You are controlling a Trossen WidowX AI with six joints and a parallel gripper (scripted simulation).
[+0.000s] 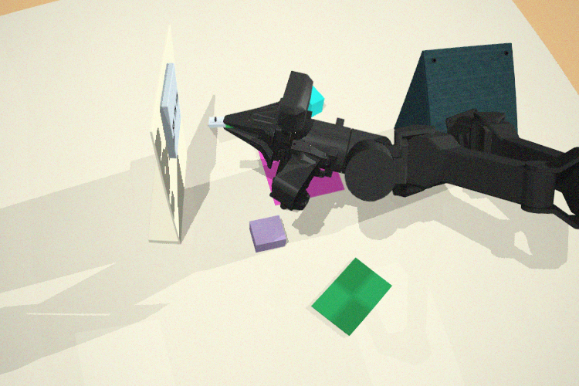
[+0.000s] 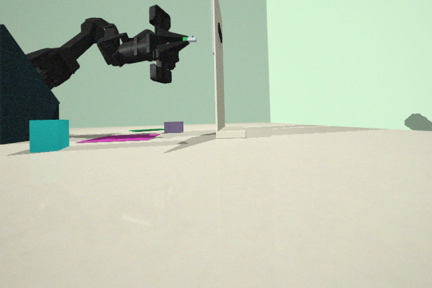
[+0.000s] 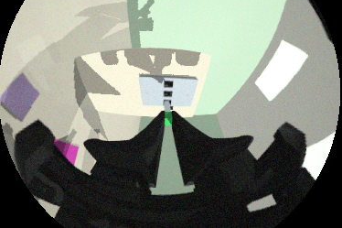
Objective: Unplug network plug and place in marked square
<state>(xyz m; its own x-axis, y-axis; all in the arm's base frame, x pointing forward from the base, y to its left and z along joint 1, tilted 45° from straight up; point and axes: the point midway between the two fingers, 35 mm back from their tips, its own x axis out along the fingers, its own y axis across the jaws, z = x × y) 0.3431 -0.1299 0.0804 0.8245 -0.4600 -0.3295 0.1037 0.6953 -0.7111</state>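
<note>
My gripper tip is 230 mm above the magenta square, 140 mm past it and 30 mm to the left of it. Round my gripper tip: green plug right at my gripper tip.
</note>
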